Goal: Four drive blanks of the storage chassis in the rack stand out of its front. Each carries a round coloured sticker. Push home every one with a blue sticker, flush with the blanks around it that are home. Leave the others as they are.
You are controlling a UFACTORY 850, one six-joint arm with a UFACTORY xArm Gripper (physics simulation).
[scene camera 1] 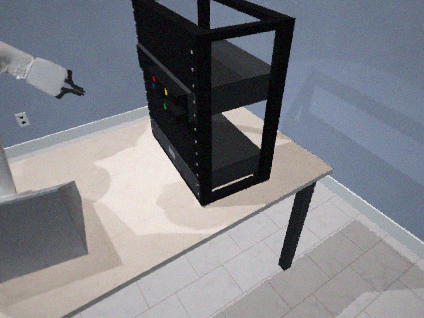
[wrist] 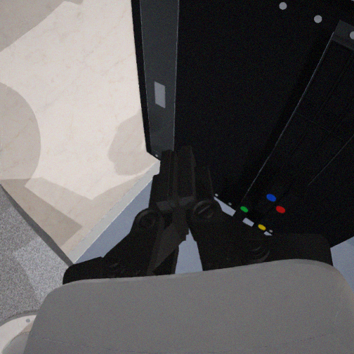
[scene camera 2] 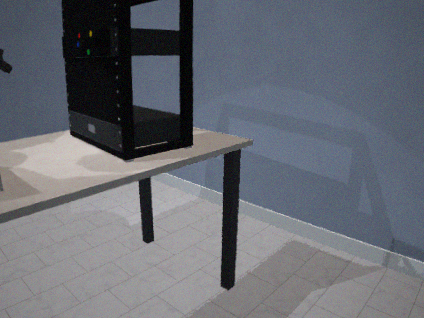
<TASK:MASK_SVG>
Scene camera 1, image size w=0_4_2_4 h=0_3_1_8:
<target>gripper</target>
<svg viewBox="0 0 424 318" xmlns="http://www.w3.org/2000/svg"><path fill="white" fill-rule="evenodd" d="M33 60L26 76L26 83L58 99L61 99L64 94L70 92L78 96L84 96L83 93L85 91L83 91L83 88L73 83L71 70L41 58ZM62 86L64 82L66 82L67 84L71 85L73 89L68 89Z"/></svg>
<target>black rack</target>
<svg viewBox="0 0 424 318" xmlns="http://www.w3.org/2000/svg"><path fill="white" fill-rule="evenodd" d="M132 0L138 39L136 47L139 65L143 70L152 134L200 205L204 208L224 197L256 184L267 182L270 179L296 18L245 0L213 0L262 21L210 29L210 0L197 0L198 25L154 0ZM221 113L267 100L261 149ZM271 65L225 39L276 30Z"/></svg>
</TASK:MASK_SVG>
